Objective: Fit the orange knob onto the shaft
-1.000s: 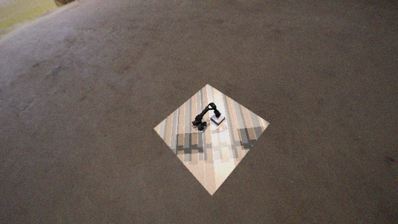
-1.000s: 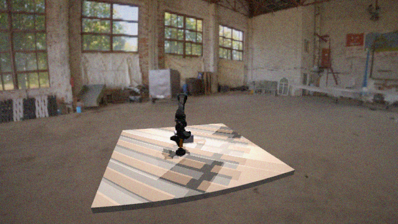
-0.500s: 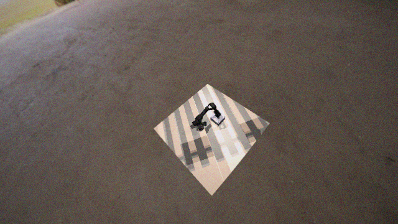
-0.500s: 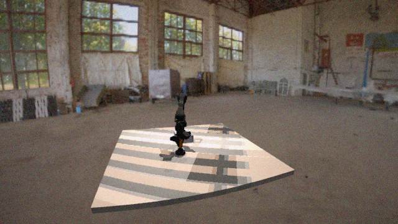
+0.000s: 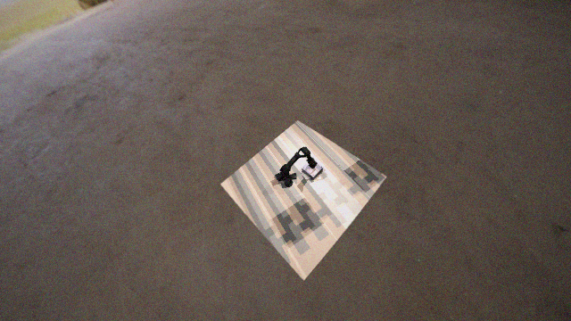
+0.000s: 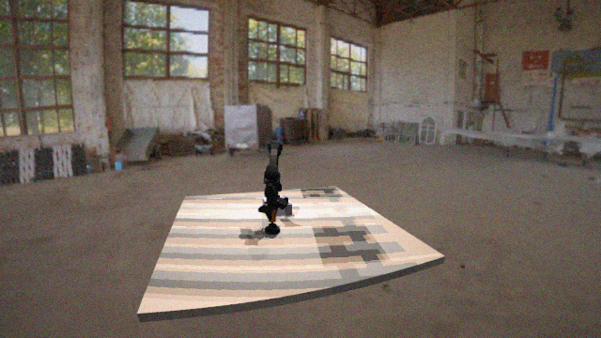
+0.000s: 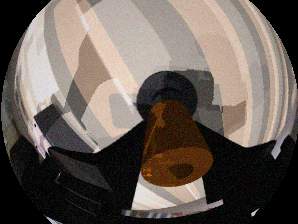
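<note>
My gripper tip is now 20 mm below the orange knob. Also, from my gripper tip: dark round pedestal 40 mm below.
</note>
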